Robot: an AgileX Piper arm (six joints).
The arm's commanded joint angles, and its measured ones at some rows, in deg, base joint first. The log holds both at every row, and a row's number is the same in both.
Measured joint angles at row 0: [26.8, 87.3, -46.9, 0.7, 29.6, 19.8]
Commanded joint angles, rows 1 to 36: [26.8, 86.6, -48.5, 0.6, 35.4, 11.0]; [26.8, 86.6, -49.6, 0.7, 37.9, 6.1]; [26.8, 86.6, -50.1, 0.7, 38.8, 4.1]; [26.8, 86.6, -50.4, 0.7, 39.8, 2.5]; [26.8, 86.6, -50.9, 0.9, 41.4, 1.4]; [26.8, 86.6, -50.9, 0.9, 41.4, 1.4]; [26.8, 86.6, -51.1, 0.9, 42.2, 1.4]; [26.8, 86.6, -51.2, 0.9, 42.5, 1.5]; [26.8, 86.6, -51.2, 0.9, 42.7, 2.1]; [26.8, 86.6, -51.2, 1.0, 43.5, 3.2]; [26.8, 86.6, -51.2, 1.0, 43.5, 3.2]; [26.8, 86.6, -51.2, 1.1, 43.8, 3.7]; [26.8, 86.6, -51.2, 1.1, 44.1, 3.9]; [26.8, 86.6, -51.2, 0.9, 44.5, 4.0]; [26.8, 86.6, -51.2, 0.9, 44.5, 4.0]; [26.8, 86.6, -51.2, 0.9, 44.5, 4.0]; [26.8, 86.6, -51.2, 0.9, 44.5, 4.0]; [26.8, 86.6, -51.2, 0.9, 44.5, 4.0]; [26.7, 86.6, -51.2, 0.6, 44.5, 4.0]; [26.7, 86.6, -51.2, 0.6, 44.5, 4.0]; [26.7, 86.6, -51.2, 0.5, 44.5, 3.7]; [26.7, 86.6, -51.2, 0.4, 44.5, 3.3]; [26.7, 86.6, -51.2, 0.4, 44.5, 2.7]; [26.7, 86.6, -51.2, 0.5, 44.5, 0.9]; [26.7, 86.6, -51.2, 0.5, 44.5, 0.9]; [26.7, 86.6, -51.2, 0.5, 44.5, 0.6]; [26.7, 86.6, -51.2, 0.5, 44.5, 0.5]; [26.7, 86.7, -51.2, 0.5, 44.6, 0.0]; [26.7, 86.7, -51.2, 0.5, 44.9, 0.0]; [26.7, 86.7, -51.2, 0.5, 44.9, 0.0]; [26.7, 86.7, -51.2, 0.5, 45.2, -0.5]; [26.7, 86.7, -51.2, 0.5, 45.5, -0.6]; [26.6, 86.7, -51.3, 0.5, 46.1, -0.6]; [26.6, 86.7, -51.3, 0.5, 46.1, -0.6]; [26.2, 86.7, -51.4, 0.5, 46.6, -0.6]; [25.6, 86.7, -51.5, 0.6, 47.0, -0.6]
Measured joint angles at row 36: [26.6, 87.3, -51.0, 0.5, 45.5, 0.0]
